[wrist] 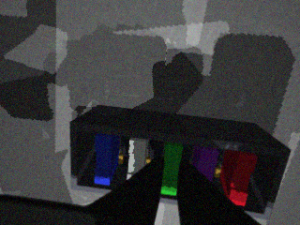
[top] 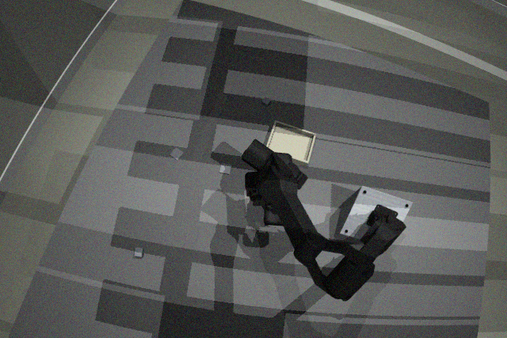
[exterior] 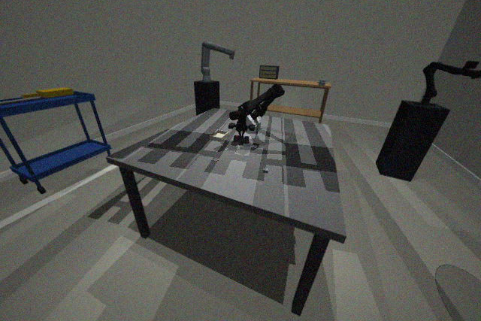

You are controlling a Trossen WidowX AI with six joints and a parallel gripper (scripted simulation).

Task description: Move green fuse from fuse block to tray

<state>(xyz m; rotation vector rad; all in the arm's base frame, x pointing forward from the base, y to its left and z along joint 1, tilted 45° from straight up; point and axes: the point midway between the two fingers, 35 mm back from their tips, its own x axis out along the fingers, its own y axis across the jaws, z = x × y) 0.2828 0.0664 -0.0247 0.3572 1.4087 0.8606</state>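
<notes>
Right now the cream tray is 180 mm to the right of my gripper tip, 30 mm below it and 10 mm ahead of it. The rest, counted from my gripper tip: green fuse 10 mm below.
</notes>
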